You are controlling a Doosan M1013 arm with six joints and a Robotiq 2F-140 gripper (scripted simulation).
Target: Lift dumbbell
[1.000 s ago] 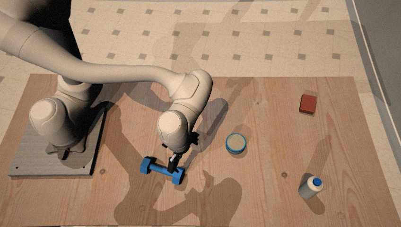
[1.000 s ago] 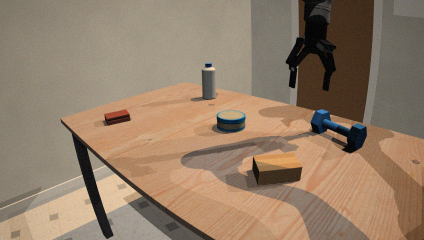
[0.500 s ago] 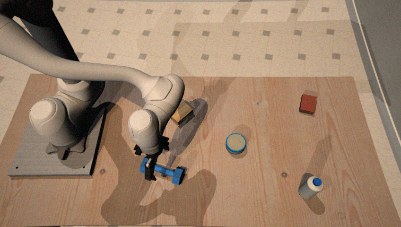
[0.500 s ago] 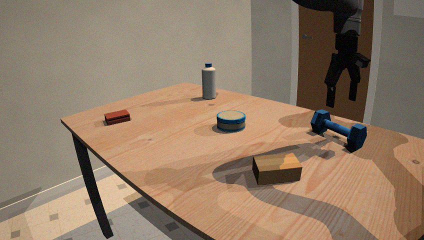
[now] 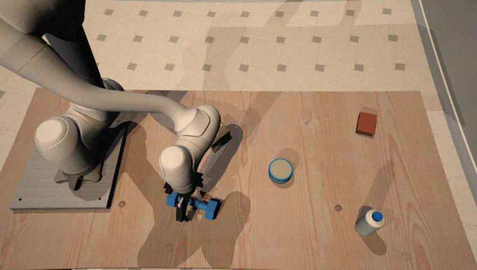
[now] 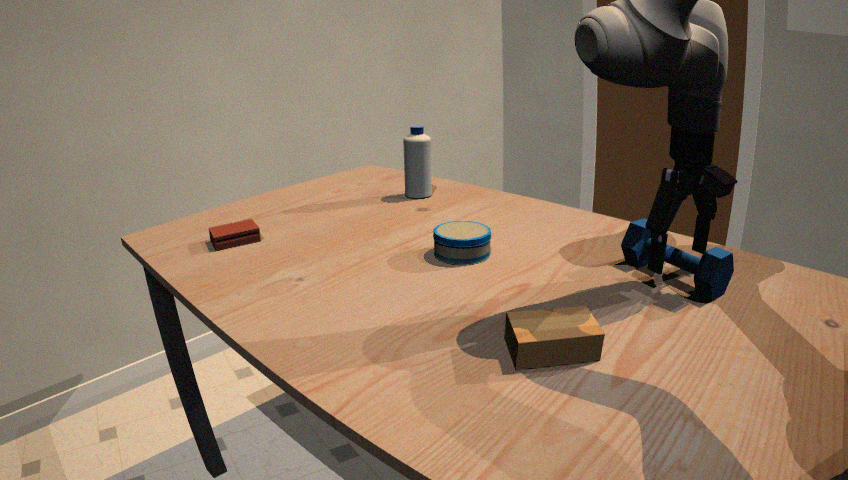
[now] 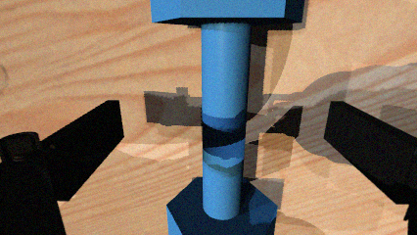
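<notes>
Now: hand right at the blue dumbbell.
</notes>
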